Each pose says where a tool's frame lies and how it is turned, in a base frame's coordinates. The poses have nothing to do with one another.
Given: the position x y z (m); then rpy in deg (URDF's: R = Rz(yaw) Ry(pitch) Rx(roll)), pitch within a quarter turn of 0, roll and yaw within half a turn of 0.
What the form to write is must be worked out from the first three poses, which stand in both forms.
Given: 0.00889 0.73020 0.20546 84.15 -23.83 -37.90
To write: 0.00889 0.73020 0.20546 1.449 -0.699 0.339
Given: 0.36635 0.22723 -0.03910 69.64 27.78 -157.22
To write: 0.36635 0.22723 -0.03910 -1.204 -0.538 2.824
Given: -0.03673 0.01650 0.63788 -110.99 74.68 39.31
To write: -0.03673 0.01650 0.63788 -1.757 -1.033 1.160
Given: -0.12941 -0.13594 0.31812 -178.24 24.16 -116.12
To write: -0.12941 -0.13594 0.31812 -2.772 0.209 1.994
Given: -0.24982 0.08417 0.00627 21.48 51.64 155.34
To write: -0.24982 0.08417 0.00627 -0.835 -0.536 2.286
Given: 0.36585 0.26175 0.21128 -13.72 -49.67 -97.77
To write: 0.36585 0.26175 0.21128 -0.840 0.342 -1.664
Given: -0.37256 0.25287 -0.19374 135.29 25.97 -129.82
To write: -0.37256 0.25287 -0.19374 -2.318 -0.348 2.230
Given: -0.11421 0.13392 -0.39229 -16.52 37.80 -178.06
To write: -0.11421 0.13392 -0.39229 0.382 -0.616 -2.886
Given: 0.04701 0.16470 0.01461 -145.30 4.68 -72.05
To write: 0.04701 0.16470 0.01461 -2.857 0.548 1.203
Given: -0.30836 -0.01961 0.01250 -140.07 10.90 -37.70
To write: -0.30836 -0.01961 0.01250 -2.472 0.281 0.629
